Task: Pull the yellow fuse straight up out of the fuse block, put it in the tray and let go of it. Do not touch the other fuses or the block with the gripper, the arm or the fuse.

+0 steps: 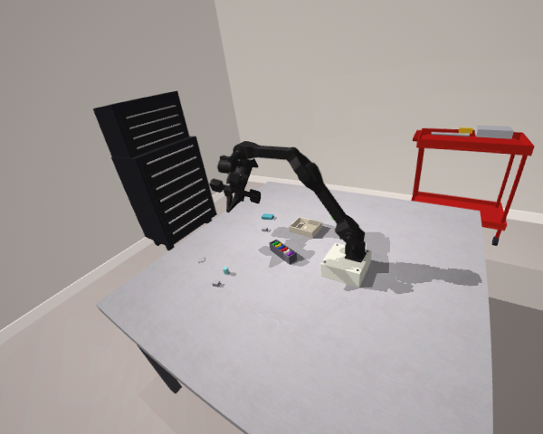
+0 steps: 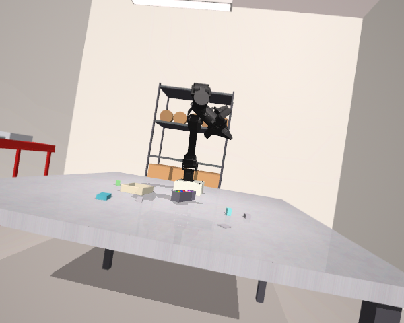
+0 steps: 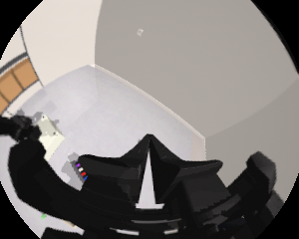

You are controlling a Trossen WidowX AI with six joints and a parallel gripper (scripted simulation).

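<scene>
The yellow fuse lies 5 cm behind my gripper tip, 18 cm to the right of it and 27 cm below it. Round my gripper tip: beige tray 7 cm behind, 39 cm to the right, 29 cm below.
</scene>
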